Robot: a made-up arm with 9 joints. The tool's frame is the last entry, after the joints.
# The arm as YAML. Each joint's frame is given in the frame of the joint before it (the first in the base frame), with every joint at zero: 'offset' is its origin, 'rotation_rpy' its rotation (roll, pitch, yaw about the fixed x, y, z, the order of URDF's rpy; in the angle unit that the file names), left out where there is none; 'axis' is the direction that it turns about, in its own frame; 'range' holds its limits. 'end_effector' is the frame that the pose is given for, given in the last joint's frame.
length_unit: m
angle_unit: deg
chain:
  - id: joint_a
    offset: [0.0, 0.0, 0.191]
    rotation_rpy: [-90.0, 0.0, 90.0]
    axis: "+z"
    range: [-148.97, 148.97]
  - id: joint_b
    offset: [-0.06, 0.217, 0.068]
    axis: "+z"
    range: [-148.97, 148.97]
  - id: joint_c
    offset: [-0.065, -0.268, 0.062]
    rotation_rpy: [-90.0, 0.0, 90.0]
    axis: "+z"
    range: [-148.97, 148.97]
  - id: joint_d
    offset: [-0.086, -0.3, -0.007]
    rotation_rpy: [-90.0, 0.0, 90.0]
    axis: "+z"
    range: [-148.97, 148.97]
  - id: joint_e
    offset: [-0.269, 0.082, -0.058]
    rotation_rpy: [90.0, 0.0, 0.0]
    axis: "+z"
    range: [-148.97, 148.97]
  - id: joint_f
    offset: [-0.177, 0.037, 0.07]
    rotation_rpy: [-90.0, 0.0, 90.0]
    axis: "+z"
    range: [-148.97, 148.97]
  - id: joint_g
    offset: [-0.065, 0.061, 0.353]
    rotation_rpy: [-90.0, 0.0, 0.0]
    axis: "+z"
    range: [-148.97, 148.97]
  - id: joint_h
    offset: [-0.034, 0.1, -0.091]
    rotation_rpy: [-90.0, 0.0, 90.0]
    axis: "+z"
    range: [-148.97, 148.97]
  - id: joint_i
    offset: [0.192, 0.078, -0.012]
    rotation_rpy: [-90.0, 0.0, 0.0]
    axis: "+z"
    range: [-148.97, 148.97]
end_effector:
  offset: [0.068, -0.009, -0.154]
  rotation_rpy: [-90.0, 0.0, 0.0]
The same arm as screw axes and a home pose.
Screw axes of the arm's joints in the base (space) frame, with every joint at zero. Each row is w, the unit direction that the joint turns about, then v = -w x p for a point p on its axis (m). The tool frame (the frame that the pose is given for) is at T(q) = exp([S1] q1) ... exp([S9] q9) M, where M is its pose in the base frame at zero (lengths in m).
S1 = (-1, 0, 0, 0, -0.191, 0)
S2 = (-1, 0, 0, 0, 0.026, -0.06)
S3 = (0, -1, 0, 0.242, 0, 0.13)
S4 = (0, 0, 1, -0.118, 0.43, 0)
S5 = (0, -1, 0, 0.27, 0, 0.699)
S6 = (-1, 0, 0, 0, -0.307, -0.106)
S7 = (0, 1, 0, -0.242, 0, -1.229)
S8 = (0, 0, -1, 0.136, -1.129, 0)
S9 = (0, -1, 0, 0.22, 0, 0.937)
M: xyz -0.869 -0.06 0.211 (m) rpy 0 0 0 (rad, as in URDF)
Joint limits (rad, base to tool): -2.6..2.6 -2.6..2.6 -2.6..2.6 -2.6..2.6 -2.6..2.6 -2.6..2.6 -2.6..2.6 -2.6..2.6 -2.6..2.6

